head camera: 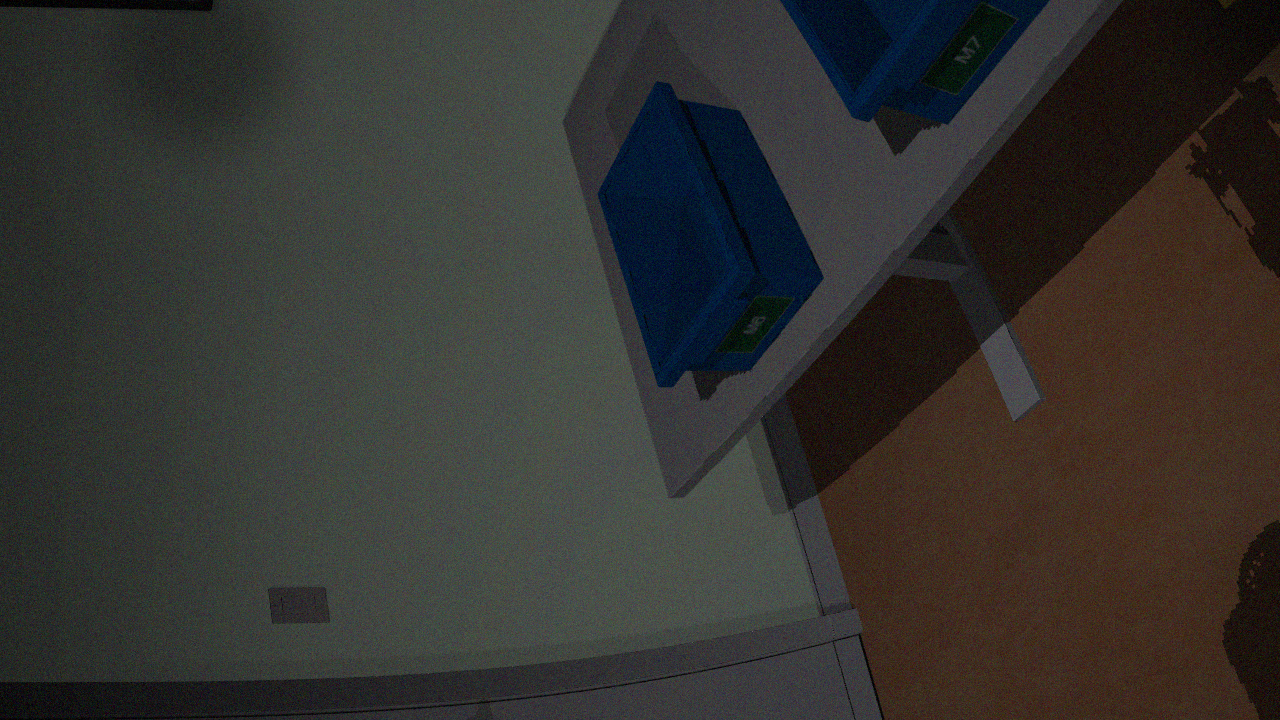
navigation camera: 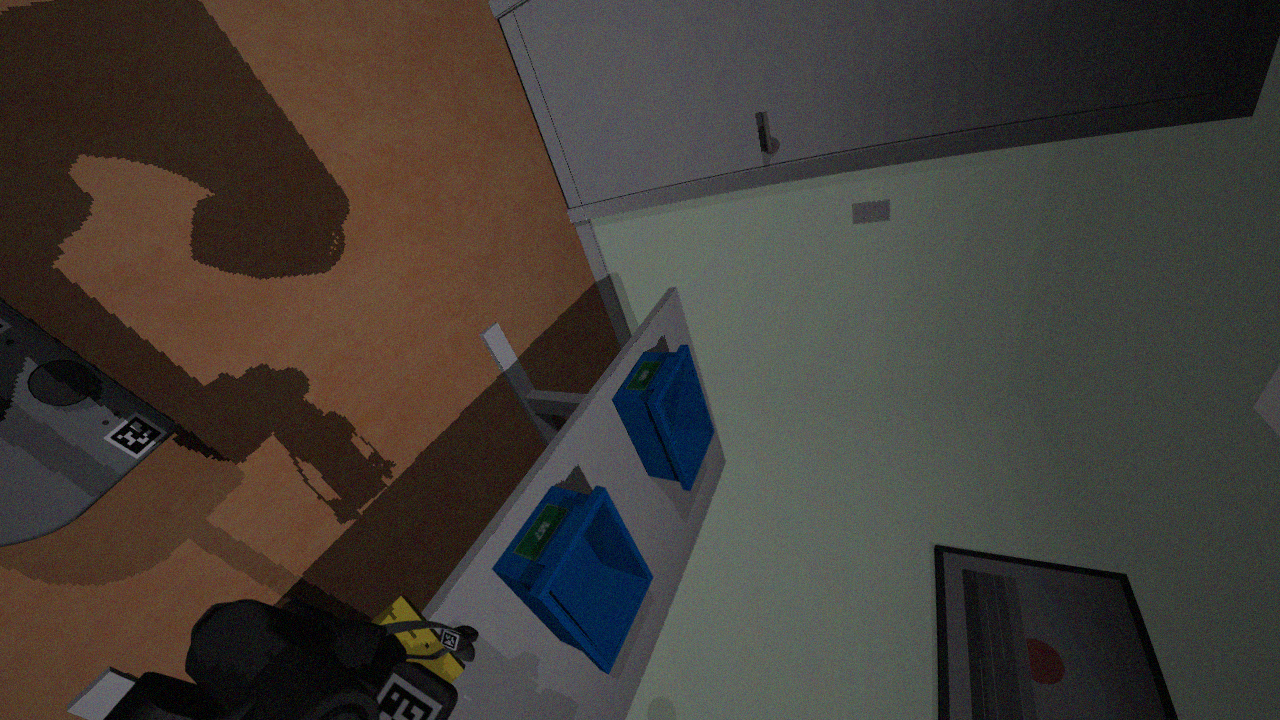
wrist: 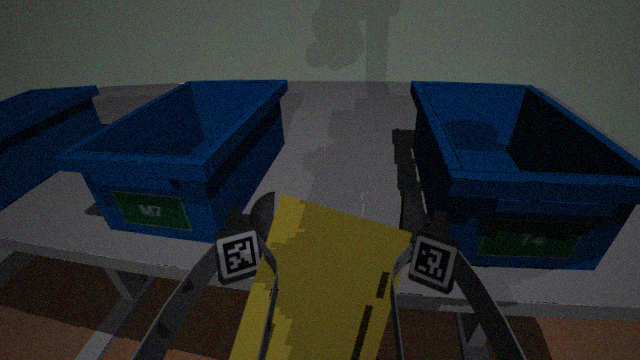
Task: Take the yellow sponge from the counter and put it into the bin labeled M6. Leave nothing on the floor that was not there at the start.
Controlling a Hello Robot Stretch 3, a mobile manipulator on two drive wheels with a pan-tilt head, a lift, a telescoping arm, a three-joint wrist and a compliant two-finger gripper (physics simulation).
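Pixels of known places: robot's base, origin of the base link: (navigation camera: 62, 380).
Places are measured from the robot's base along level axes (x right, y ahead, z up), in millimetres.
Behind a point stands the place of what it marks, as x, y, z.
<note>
The yellow sponge (navigation camera: 436, 660) @(347, -5, 877) (wrist: 335, 270) is between the two fingers of my gripper (wrist: 336, 215) @(394, -26, 862), which is shut on it. The sponge is tilted and held in front of the table's near edge, in the wrist view between the bins M7 and T4. The blue bin labeled M6 (head camera: 675, 241) @(780, 668, 760) (navigation camera: 684, 416) @(804, 665, 773) stands near the far end of the table (head camera: 832, 205) @(614, 455, 721) (navigation camera: 487, 555) @(487, 124, 720). In the wrist view part of a blue bin (wrist: 45, 130) shows at the left edge, its label out of view. M6 looks empty in the head view.
The blue bin M7 (head camera: 930, 53) @(512, 208, 814) (navigation camera: 586, 586) @(780, 181, 724) (wrist: 190, 145) stands between M6 and my gripper. The blue bin T4 (wrist: 540, 200) stands on the right in the wrist view. A wall runs behind the table. A table leg (head camera: 998, 331) (navigation camera: 505, 358) reaches out over the floor. A door (navigation camera: 805, 80) @(260, 1557, 1055) is beyond the table's end.
</note>
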